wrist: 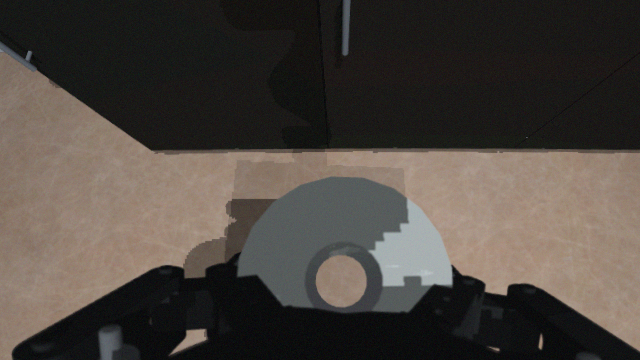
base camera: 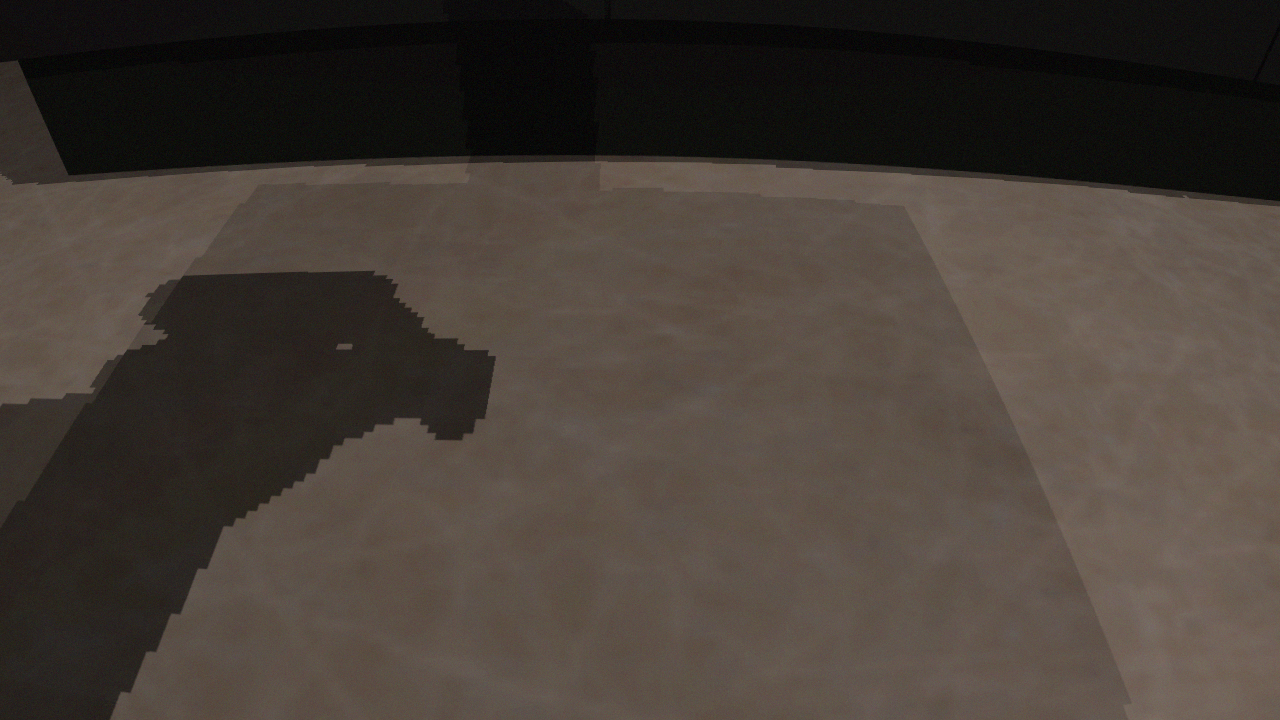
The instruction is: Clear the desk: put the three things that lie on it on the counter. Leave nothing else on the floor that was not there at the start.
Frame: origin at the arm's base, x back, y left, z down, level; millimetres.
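Seen in the pictures: gripper, fingertip midpoint: (wrist: 341, 267).
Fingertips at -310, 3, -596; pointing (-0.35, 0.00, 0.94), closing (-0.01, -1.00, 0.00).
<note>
Offsets run from my fingertips to a thing's top centre, as dx, dy, dz. "spot": to the spot under its first point. Level surfaces: height alone.
A grey round thing with a dark ring around a central hole {spot: -15, +9, -52} (wrist: 320, 215) is between the fingers of my gripper (wrist: 341, 267) in the wrist view. The gripper is shut on it, with a finger at its left and right sides. The floor shows through the hole. A dark cabinet front (base camera: 268, 107) (wrist: 175, 90) stands ahead of the gripper. No counter top shows above it. The desk and the other things from it do not show in these views.
The cabinet's bottom edge runs across both views, and its left corner shows. A vertical handle {spot: -353, +6, +258} (wrist: 345, 30) is on its front, and part of another handle {spot: -328, +600, +276} (wrist: 17, 55) shows at the upper left. Shadows of the robot lie on the brown floor {dz +993} (base camera: 1118, 376) (wrist: 540, 210).
</note>
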